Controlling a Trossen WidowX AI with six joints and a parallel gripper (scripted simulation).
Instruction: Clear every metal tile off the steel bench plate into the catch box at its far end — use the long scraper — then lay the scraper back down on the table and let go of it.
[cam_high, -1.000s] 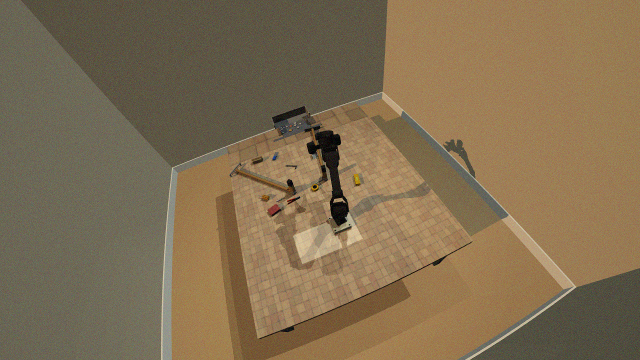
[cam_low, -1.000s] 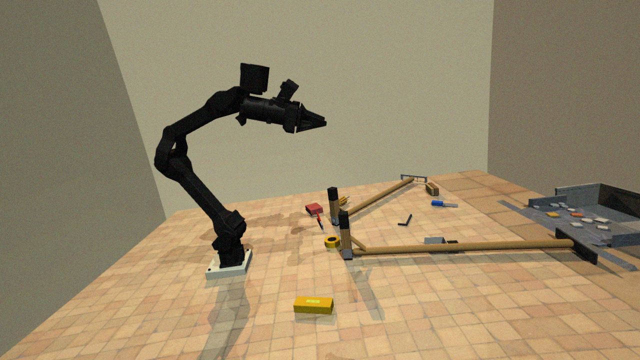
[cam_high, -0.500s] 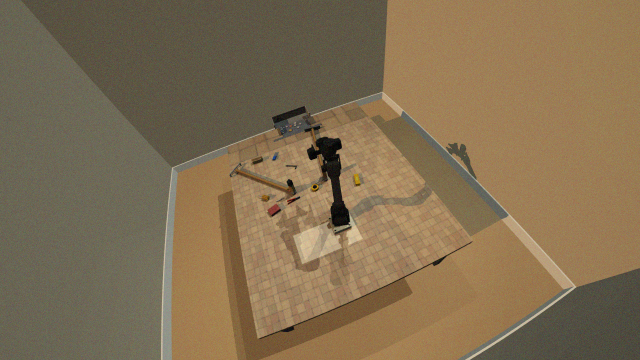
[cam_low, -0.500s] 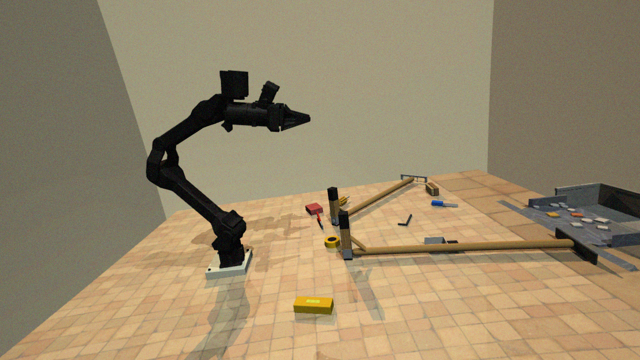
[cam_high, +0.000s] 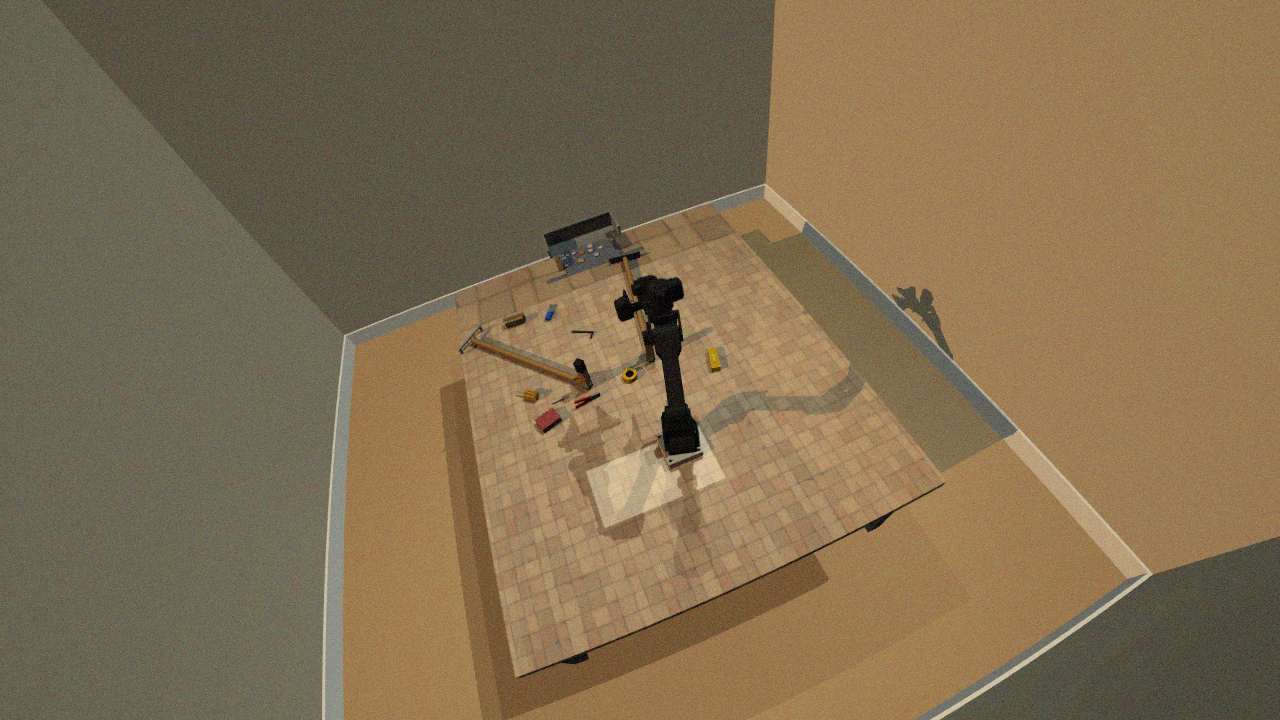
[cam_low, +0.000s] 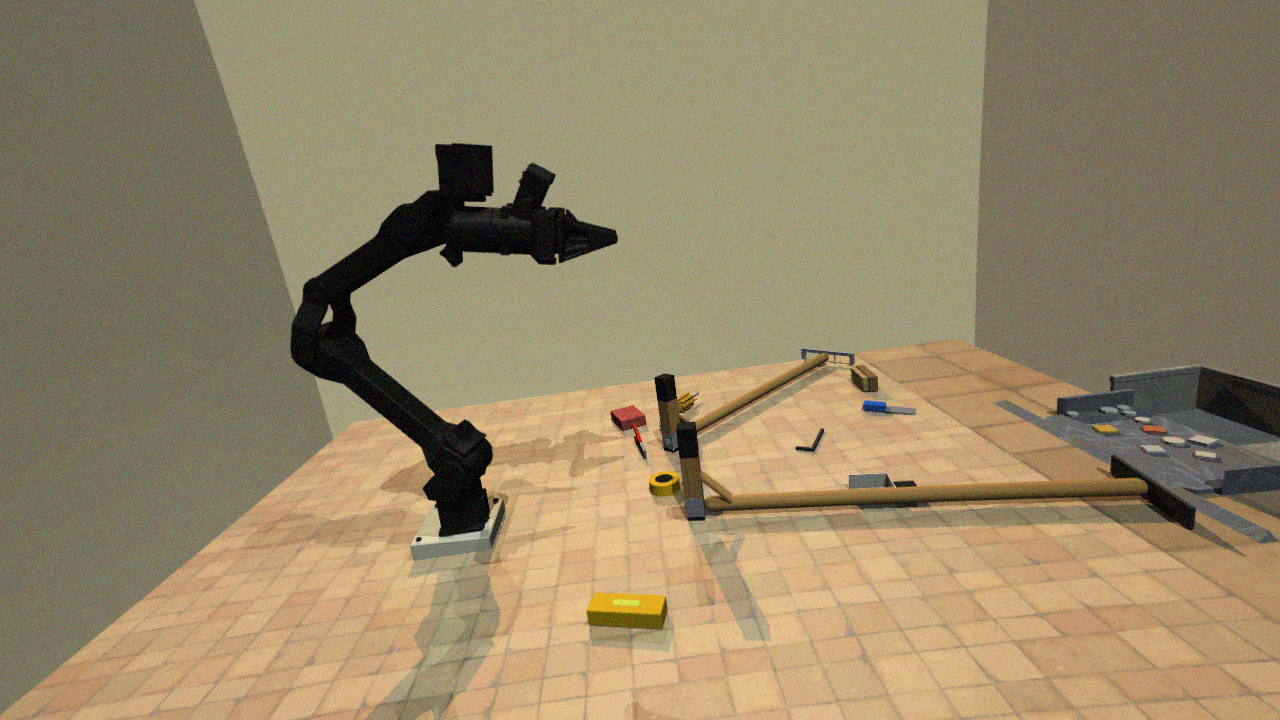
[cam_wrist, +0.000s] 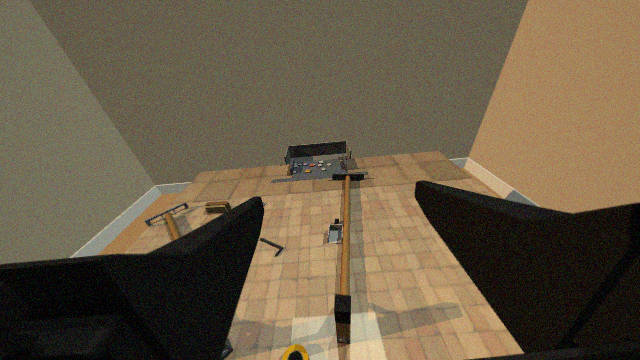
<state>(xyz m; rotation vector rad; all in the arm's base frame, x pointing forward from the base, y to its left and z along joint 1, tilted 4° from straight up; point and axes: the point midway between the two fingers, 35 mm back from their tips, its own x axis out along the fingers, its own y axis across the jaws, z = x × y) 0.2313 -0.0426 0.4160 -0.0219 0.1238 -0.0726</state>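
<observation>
My gripper tip is now 34 cm short of the small grey box, 5 cm to the left of it and 41 cm above it. From my gripper tip the other things lie so: red screwdriver: 1 cm ahead, 25 cm to the left, 41 cm below; then yellow tape roll: 3 cm ahead, 9 cm to the left, 41 cm below; then yellow block: 6 cm behind, 19 cm to the right, 40 cm below.
</observation>
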